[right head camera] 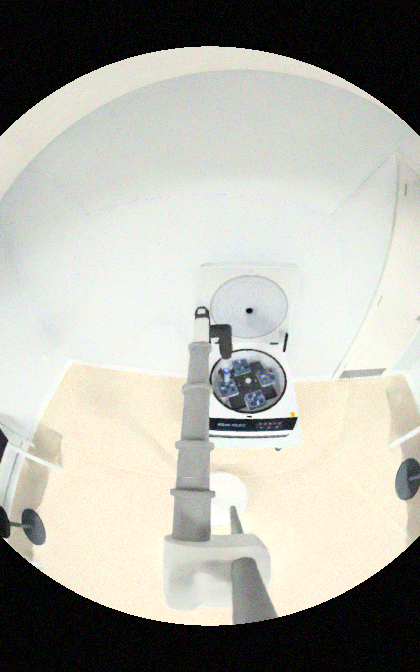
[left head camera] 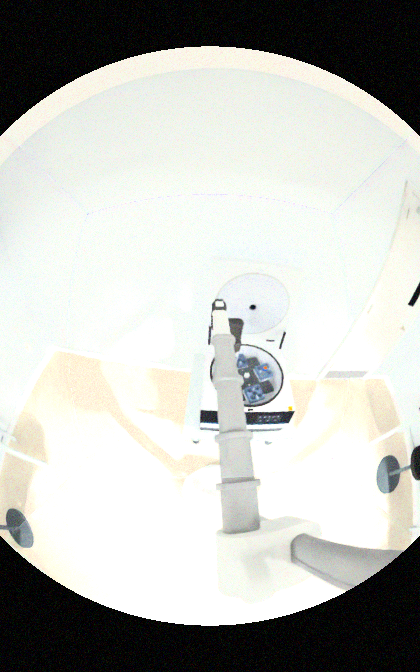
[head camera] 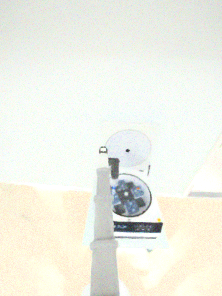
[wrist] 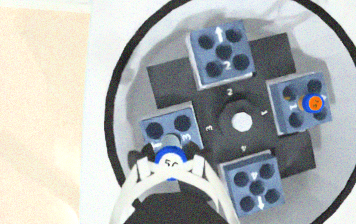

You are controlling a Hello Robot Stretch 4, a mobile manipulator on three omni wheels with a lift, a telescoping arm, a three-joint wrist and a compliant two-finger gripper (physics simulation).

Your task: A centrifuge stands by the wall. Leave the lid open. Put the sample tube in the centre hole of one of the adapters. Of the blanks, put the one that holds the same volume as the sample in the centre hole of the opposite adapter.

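Places are measured from the robot's base along level axes (x ahead, y up, z right), in centimetres.
Pixels of known places: gripper, fingertip midpoint: (head camera: 113, 189) (wrist: 170, 154).
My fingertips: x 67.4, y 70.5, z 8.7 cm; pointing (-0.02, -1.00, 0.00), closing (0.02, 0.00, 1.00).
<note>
Ahead of a thing's pixels: the offset from my fingertips to its middle. "*": to the spot under its first point.
The white centrifuge @[* dz +30.4, dx -19.7, dy -8.5 cm] (head camera: 152, 214) (left head camera: 287, 402) (right head camera: 291, 402) stands by the wall, its lid @[* dz +28.4, dx +28.1, dy +26.1 cm] (head camera: 141, 146) (left head camera: 274, 300) (right head camera: 270, 305) open. In the wrist view, a tube with an orange cap top and blue ring @[dz +25.5, dx +5.6, dy -14.9 cm] (wrist: 315, 103) stands in adapter 1 @[dz +25.5, dx +5.7, dy -16.6 cm] (wrist: 280, 109), apparently at its centre. Opposite, my gripper (wrist: 170, 154) (right head camera: 227, 369) is shut on a clear tube @[dz +0.0, dx +0.0, dy -1.8 cm] (wrist: 172, 141) with a white cap top, blue ring and partly hidden label, perhaps "50". It is over adapter 3 @[dz +0.4, dx -0.7, dy -16.6 cm] (wrist: 168, 120); the centre hole and tube tip are hidden. Adapters 2 @[dz +9.9, dx +15.1, dy -16.6 cm] (wrist: 213, 54) and 4 @[dz +16.2, dx -10.2, dy -16.6 cm] (wrist: 242, 168) hold no tube.
The dark rotor @[* dz +1.2, dx +9.9, dy -14.7 cm] (wrist: 175, 82) and the black bowl rim @[* dz -9.1, dx +5.9, dy -8.1 cm] (wrist: 111, 105) surround the work area. My telescoping arm (head camera: 103, 215) (left head camera: 232, 410) (right head camera: 196, 415) passes along the centrifuge's left side. A wall is behind the lid, and a pale door (right head camera: 375, 300) is at the right.
</note>
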